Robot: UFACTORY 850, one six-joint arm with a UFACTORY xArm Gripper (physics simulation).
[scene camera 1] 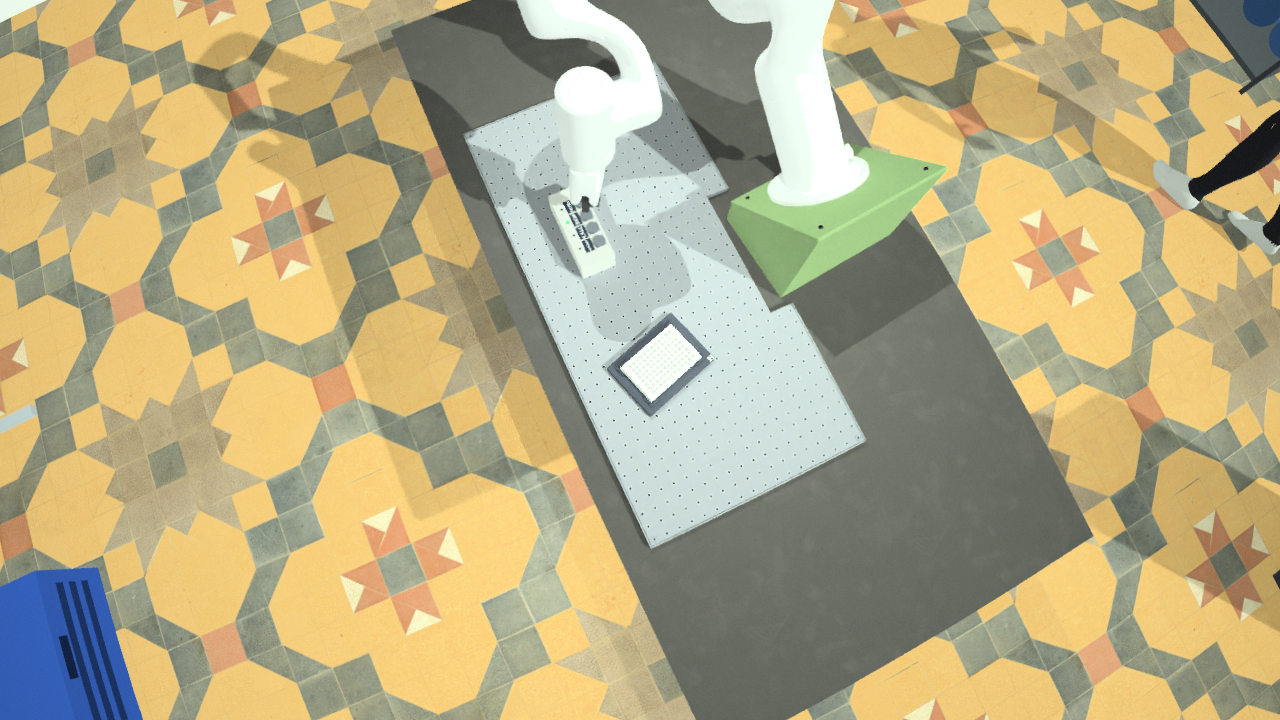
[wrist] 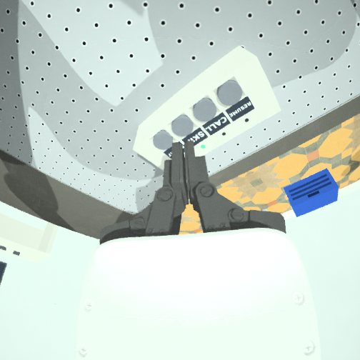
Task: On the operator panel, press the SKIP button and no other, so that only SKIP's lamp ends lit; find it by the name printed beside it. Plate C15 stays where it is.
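Note:
The operator panel (scene camera 1: 596,263) (wrist: 261,82) is a pale box with grey round buttons. In the wrist view the SKIP button (wrist: 182,125) lies between the CALL button (wrist: 204,108) and an end button (wrist: 163,139), whose label is mostly hidden by the fingers. The RESUME button (wrist: 229,92) is at the other end. The lamp (wrist: 203,147) (scene camera 1: 567,222) beside SKIP glows green. The lamps by CALL and RESUME are dark; the fourth is hidden. My gripper (wrist: 184,154) (scene camera 1: 585,205) is shut and empty, its tips above the panel near the SKIP label. A white plate (scene camera 1: 660,362) lies in a dark-rimmed holder.
The panel and the plate's holder stand on a perforated light board (scene camera 1: 742,447) (wrist: 90,65). The arm's green base (scene camera 1: 778,241) stands beside the board. A blue box (scene camera 1: 44,644) (wrist: 312,192) is on the tiled floor, and a person's legs (scene camera 1: 1239,165) show at the right.

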